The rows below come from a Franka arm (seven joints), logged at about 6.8 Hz.
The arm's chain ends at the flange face. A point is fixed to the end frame.
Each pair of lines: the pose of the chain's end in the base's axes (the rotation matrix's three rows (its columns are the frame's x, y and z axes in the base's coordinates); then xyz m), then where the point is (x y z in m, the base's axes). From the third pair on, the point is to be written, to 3 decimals.
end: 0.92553 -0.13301 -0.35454; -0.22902 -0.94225 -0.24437; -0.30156 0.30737 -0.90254; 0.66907 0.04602 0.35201
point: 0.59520 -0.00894 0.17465
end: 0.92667 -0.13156 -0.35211; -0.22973 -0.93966 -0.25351; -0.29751 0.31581 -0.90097; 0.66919 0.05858 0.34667
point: 0.59581 0.00181 0.16967
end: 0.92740 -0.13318 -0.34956; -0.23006 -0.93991 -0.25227; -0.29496 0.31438 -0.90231; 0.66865 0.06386 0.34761
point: 0.596 0.007 0.170
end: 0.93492 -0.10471 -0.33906; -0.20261 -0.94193 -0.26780; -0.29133 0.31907 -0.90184; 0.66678 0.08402 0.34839
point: 0.596 0.024 0.171
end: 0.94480 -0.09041 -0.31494; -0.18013 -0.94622 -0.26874; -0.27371 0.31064 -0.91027; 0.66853 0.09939 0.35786
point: 0.603 0.039 0.179
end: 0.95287 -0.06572 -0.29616; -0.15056 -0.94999 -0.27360; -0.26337 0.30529 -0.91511; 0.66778 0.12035 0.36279
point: 0.606 0.059 0.183
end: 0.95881 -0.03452 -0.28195; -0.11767 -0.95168 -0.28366; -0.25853 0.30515 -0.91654; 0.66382 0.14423 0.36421
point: 0.605 0.081 0.184
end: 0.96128 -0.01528 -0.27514; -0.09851 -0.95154 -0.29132; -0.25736 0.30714 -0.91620; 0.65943 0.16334 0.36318
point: 0.602 0.099 0.183
